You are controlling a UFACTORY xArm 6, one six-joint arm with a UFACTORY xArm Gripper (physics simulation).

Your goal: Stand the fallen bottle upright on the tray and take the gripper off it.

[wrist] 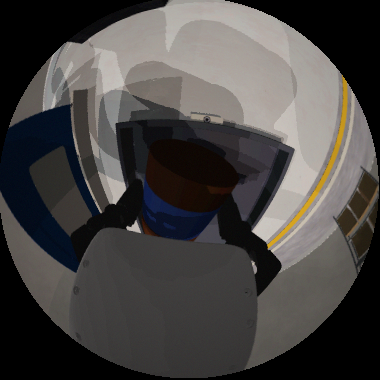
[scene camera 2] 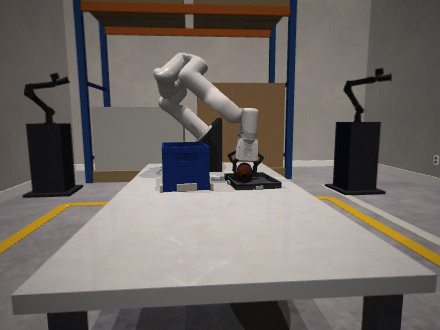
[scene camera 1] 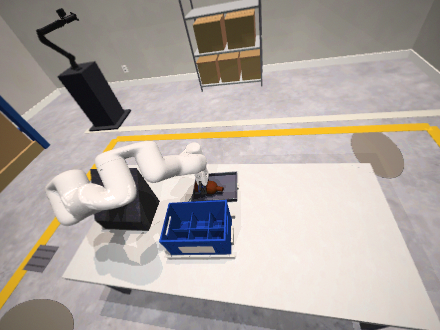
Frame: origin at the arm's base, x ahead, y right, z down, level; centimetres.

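Where they show: gripper, between the fingertips: (wrist: 180,194) (scene camera 1: 205,187); arm's base, origin of its link: (scene camera 2: 204,134).
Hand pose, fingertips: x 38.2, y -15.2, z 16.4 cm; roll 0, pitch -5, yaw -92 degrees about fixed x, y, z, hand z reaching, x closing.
Things, the pixels of their top centre, and the offset from my fingertips. Level surfaces: height alone.
- brown bottle, centre of its top: (wrist: 163,243) (scene camera 2: 244,164) (scene camera 1: 208,183) dz -4.5, dx +2.8, dy +0.5 cm
- dark tray, centre of its top: (wrist: 191,221) (scene camera 2: 250,177) (scene camera 1: 215,185) dz +0.9, dx +5.2, dy -1.9 cm
- blue divided crate, centre of its top: (scene camera 2: 183,144) (scene camera 1: 194,219) dz -14.1, dx +2.7, dy +27.4 cm
- white table, height of its surface: dz +3.4 cm
The brown bottle (scene camera 1: 212,187) (scene camera 2: 244,172) (wrist: 177,215) with a blue band lies on its side in the dark tray (scene camera 1: 230,181) (scene camera 2: 270,185) (wrist: 127,150). Its neck points away from the robot's base, towards scene camera 2. My gripper (scene camera 1: 202,188) (scene camera 2: 245,169) (wrist: 180,194) is open and low over the tray. Its fingers stand on either side of the bottle's body near the band, and they hold nothing. In the wrist view the bottle's base faces the camera, skewed against the tray's sides, and its neck is hidden behind the gripper housing.
A blue divided crate (scene camera 1: 172,245) (scene camera 2: 185,170) (wrist: 30,135) stands beside the tray on the white table (scene camera 1: 310,225) (scene camera 2: 220,240). The black robot mount (scene camera 1: 127,212) is behind them. A shelf rack with boxes and a black pedestal (scene camera 1: 92,95) stand beyond the table.
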